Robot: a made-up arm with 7 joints. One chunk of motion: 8 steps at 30 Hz.
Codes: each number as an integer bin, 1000 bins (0 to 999) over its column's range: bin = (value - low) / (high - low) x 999, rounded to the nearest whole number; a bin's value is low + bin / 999 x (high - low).
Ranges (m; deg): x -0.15..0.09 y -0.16..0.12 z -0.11..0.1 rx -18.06..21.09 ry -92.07..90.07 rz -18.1..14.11
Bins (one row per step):
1: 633 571 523 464 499 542
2: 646 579 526 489 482 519
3: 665 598 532 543 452 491
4: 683 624 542 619 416 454
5: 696 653 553 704 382 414
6: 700 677 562 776 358 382
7: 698 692 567 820 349 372
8: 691 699 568 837 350 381
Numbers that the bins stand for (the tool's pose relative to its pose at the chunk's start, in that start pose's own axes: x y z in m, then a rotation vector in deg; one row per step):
1: 0.0021 0.0000 -0.0001 0.12 -1.09 -0.62
2: 0.0052 0.0023 0.0006 1.10 -4.19 -1.37
3: 0.0098 0.0076 0.0018 3.22 -9.66 -2.27
4: 0.0141 0.0149 0.0039 6.20 -16.22 -3.46
5: 0.0172 0.0230 0.0062 9.53 -22.42 -4.75
6: 0.0182 0.0297 0.0081 12.35 -26.80 -5.78
7: 0.0177 0.0340 0.0092 14.08 -28.44 -6.11
8: 0.0160 0.0359 0.0094 14.74 -28.26 -5.82

